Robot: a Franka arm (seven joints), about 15 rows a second.
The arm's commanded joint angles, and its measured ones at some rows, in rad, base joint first. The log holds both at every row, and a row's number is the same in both.
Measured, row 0: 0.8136 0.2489 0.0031 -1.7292 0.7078 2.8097 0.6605
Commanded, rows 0 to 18: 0.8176 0.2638 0.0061 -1.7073 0.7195 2.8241 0.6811; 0.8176 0.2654 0.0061 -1.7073 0.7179 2.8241 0.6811; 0.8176 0.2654 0.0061 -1.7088 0.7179 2.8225 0.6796; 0.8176 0.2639 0.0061 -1.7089 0.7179 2.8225 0.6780; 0.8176 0.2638 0.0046 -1.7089 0.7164 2.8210 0.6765; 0.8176 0.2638 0.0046 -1.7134 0.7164 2.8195 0.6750; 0.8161 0.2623 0.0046 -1.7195 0.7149 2.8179 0.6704; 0.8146 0.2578 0.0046 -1.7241 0.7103 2.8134 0.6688; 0.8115 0.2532 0.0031 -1.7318 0.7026 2.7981 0.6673; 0.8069 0.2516 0.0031 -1.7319 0.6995 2.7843 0.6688; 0.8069 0.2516 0.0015 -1.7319 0.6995 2.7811 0.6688; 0.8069 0.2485 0.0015 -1.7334 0.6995 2.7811 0.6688; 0.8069 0.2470 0.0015 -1.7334 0.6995 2.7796 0.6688; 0.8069 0.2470 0.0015 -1.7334 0.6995 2.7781 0.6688; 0.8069 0.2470 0.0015 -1.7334 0.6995 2.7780 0.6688; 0.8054 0.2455 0.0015 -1.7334 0.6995 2.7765 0.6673; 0.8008 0.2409 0.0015 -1.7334 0.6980 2.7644 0.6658; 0.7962 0.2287 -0.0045 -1.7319 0.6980 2.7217 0.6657; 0.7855 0.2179 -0.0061 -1.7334 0.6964 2.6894 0.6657
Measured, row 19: 0.8127 0.2494 -0.0064 -1.7282 0.7076 2.7596 0.6666
